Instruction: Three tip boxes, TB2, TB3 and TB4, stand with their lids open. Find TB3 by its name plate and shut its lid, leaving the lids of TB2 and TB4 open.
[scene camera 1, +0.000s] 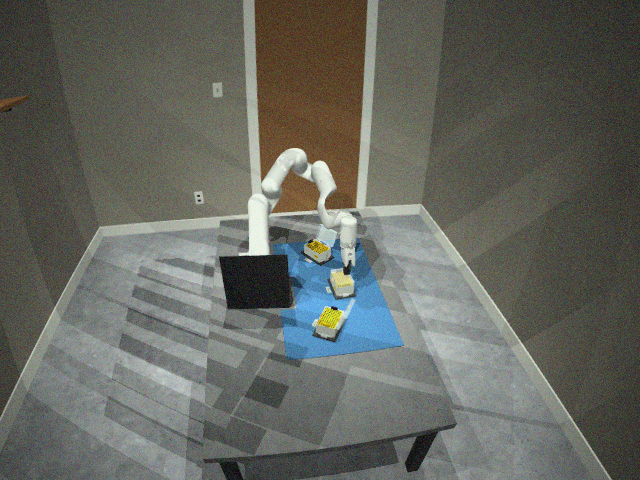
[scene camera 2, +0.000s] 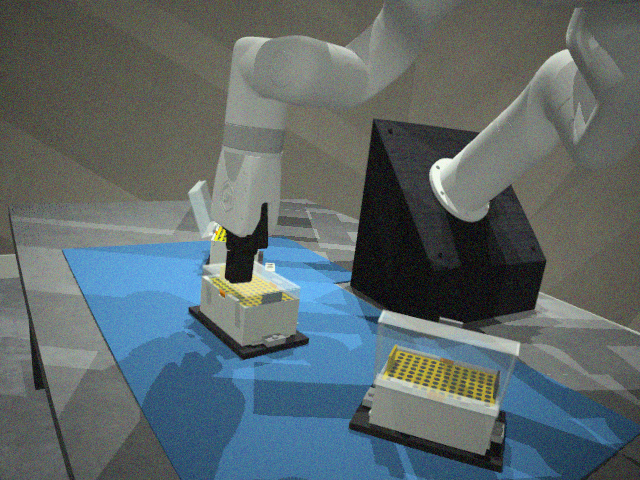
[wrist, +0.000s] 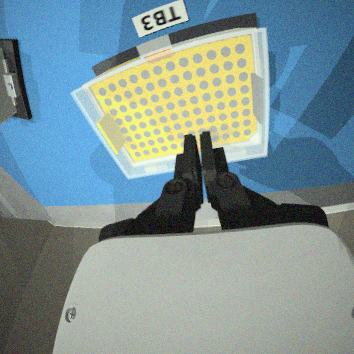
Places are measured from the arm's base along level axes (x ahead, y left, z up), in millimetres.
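Pixels of known places: gripper, fingertip midpoint: (scene camera 1: 346, 273) (scene camera 2: 238, 280) (wrist: 200, 149); arm's base, origin of the base link: (scene camera 1: 259, 260) (scene camera 2: 458, 191).
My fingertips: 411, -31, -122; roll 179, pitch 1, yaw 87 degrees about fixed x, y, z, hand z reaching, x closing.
For each thing: its top centre in the pictures, then the offset to it from my fingertips, as dx, dy, dz. "*": a spot on its surface instead. Level surfaces: height alone.
- TB3, middle of its top: (wrist: 169, 105) (scene camera 2: 257, 274) (scene camera 1: 339, 276) -37, -11, +0
- third box, middle of its top: (scene camera 2: 244, 231) (scene camera 1: 327, 315) -161, -248, -11
- blue mat, its level: dz -77
- grey table, its level: dz -80
- neighbouring box's base, surface spot: (wrist: 22, 80) * -109, -190, -75
TB3 (scene camera 1: 342, 285) (scene camera 2: 268, 322) (wrist: 172, 92) is a white box with a yellow tip rack; its name plate (wrist: 160, 18) reads TB3 in the wrist view. Its clear lid (scene camera 2: 289, 283) (wrist: 265, 100) lies down over the rack; whether it is fully seated cannot be told. My gripper (scene camera 1: 346, 272) (scene camera 2: 239, 280) (wrist: 200, 149) is shut and empty, fingertips at the lid's top near one edge. Another box (scene camera 1: 316, 250) (scene camera 2: 434, 421) has its clear lid upright. The third box (scene camera 1: 329, 321) (scene camera 2: 219, 253) has its lid tilted open, partly behind the gripper in scene camera 2. Their name plates are unreadable.
The boxes stand on dark bases on a blue mat (scene camera 1: 372, 330) (scene camera 2: 299, 444) on the grey table (scene camera 1: 310, 413). The black arm mount (scene camera 1: 256, 283) (scene camera 2: 395, 222) stands beside the mat. Part of a neighbouring box's base (wrist: 22, 80) shows at the wrist view's left edge.
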